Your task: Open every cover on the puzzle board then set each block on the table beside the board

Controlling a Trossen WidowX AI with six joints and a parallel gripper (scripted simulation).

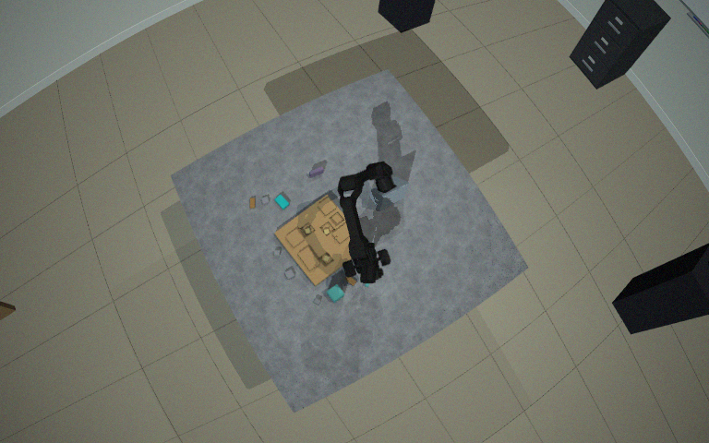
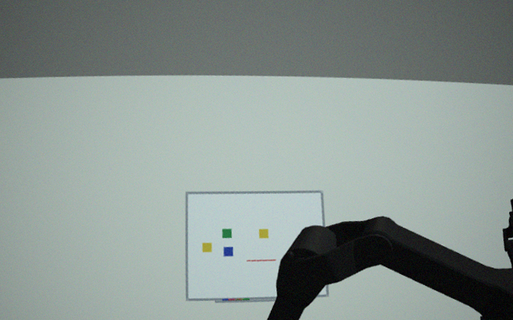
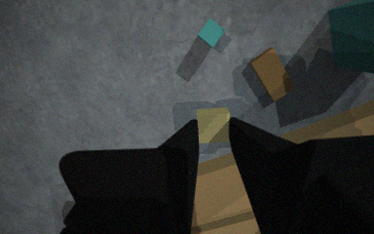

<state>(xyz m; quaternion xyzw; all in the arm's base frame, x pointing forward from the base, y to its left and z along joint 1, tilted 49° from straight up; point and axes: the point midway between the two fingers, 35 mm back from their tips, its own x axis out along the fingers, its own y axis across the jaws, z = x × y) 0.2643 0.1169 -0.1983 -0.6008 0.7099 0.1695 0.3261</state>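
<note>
My gripper tip is now 20 mm short of the tiny teal cube, 50 mm to the right of it and 60 mm above it. The rest, counted from my gripper tip: purple block (80 mm behind, 500 mm to the right, 50 mm below); tan puzzle board (70 mm ahead, 240 mm to the right, 50 mm below); orange block (70 mm ahead, 70 mm below).
</note>
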